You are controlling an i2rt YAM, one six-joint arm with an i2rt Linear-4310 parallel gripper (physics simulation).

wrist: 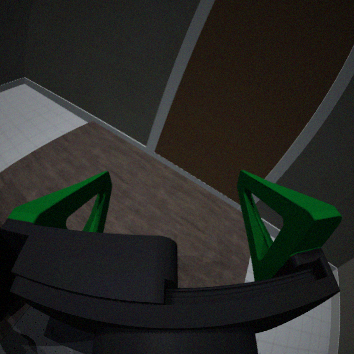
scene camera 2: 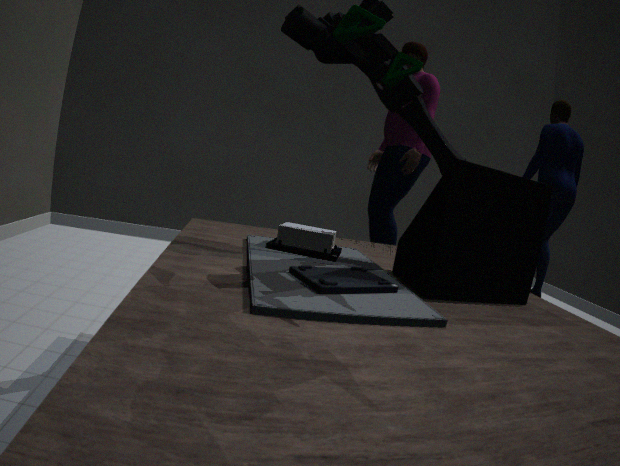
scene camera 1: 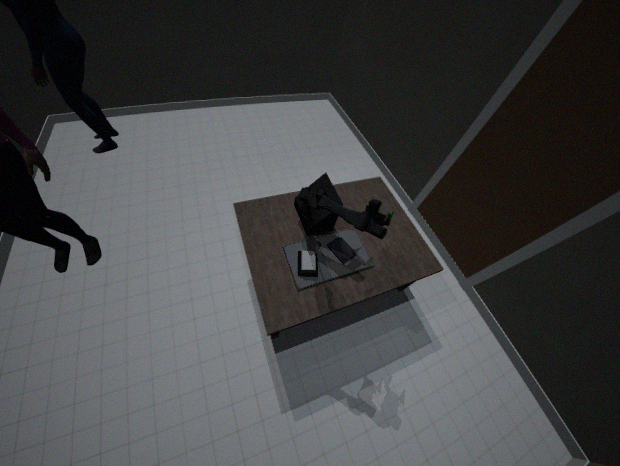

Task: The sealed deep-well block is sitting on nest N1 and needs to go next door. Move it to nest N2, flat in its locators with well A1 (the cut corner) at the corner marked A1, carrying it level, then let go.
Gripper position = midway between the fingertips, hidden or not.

Note:
My gripper (scene camera 2: pixel 403 46) is open, holding nothing. I also see a pale grey block (scene camera 2: pixel 312 238).
My gripper also shows in the wrist view (wrist: pixel 174 177). The wrist view does not show the pale grey block: it is out of frame.

